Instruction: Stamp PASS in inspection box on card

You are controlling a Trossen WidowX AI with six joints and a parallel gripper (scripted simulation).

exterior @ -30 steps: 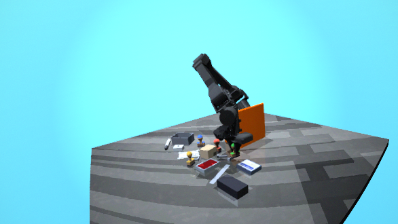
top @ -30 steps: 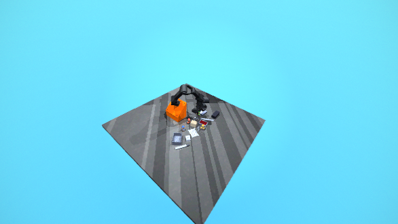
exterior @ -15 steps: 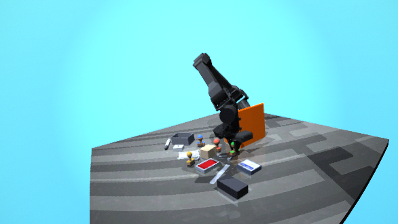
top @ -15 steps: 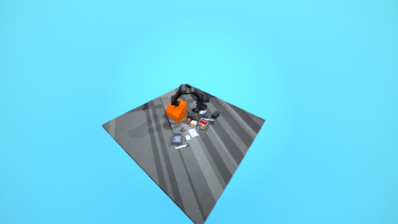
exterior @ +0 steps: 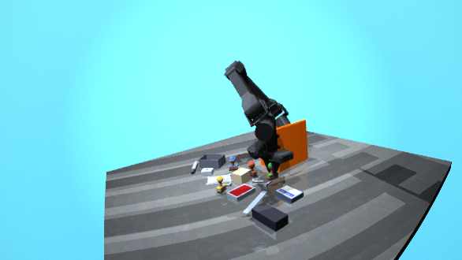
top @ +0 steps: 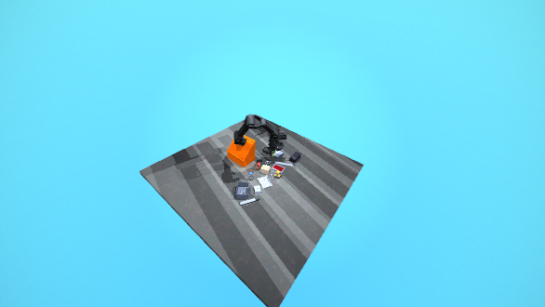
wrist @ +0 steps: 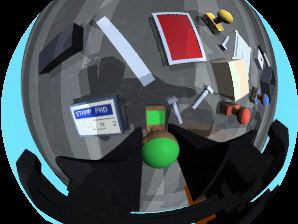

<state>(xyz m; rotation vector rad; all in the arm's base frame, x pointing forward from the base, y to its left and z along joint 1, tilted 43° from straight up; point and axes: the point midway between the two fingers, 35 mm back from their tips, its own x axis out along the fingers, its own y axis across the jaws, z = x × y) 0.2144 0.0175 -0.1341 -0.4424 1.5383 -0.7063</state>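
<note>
My gripper tip is 100 mm short of the red ink pad, 70 mm to the left of it and 60 mm above it. From my gripper tip the other things lie so: green-knobbed PASS stamp right at my gripper tip; blue-and-white box 90 mm to the left, 50 mm below, 10 mm ahead; grey strip 110 mm ahead, 60 mm below, 20 mm to the left.
</note>
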